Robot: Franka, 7 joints.
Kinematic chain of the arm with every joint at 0, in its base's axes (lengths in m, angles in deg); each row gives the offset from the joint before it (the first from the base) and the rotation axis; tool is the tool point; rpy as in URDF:
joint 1: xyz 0 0 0.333 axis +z
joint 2: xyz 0 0 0 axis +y
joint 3: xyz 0 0 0.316 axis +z
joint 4: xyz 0.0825 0 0 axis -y
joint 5: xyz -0.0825 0 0.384 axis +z
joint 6: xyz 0 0 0 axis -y
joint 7: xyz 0.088 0 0 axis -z
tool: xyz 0 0 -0.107 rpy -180 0 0
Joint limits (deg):
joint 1: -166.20..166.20
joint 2: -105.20..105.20
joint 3: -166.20..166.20
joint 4: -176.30..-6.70
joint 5: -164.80..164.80
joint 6: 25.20..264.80
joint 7: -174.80..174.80
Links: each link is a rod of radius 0.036 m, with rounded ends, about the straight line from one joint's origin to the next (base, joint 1, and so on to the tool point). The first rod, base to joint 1, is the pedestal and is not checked.
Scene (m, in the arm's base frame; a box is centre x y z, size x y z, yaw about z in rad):
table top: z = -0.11
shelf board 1: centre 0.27 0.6 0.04 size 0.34 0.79 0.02 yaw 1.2
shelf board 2: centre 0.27 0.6 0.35 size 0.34 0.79 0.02 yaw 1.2
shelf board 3: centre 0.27 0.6 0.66 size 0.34 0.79 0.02 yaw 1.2
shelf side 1: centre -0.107 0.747 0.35 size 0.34 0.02 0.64 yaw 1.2
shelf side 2: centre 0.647 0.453 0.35 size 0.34 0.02 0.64 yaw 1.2
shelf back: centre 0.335 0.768 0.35 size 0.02 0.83 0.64 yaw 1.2
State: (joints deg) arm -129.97 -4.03 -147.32 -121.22 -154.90 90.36 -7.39
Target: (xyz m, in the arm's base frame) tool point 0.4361 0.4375 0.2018
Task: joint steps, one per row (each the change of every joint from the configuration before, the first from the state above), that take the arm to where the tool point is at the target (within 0.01 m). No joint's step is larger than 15 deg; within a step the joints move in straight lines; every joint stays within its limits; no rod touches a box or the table.
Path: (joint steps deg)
1: 3.24 14.21 -0.26 -14.20 2.98 -5.73 0.00
2: 3.24 14.20 -0.26 -14.21 2.99 -5.73 0.00
3: 3.24 14.21 -0.26 -14.20 2.98 -5.73 0.00
4: -8.20 -12.85 -4.53 2.46 -0.16 4.25 0.00
5: -8.19 -12.86 -4.52 2.46 -0.15 4.24 0.00
6: -8.20 -12.85 -4.53 2.46 -0.16 4.25 0.00
7: -8.20 -12.86 -4.52 2.46 -0.15 4.25 0.00
8: 2.62 -7.10 0.47 11.63 -2.22 1.44 0.00
9: 2.63 -7.10 0.46 11.63 -2.21 1.44 0.00
10: 2.62 -7.10 0.47 11.63 -2.21 1.43 0.00

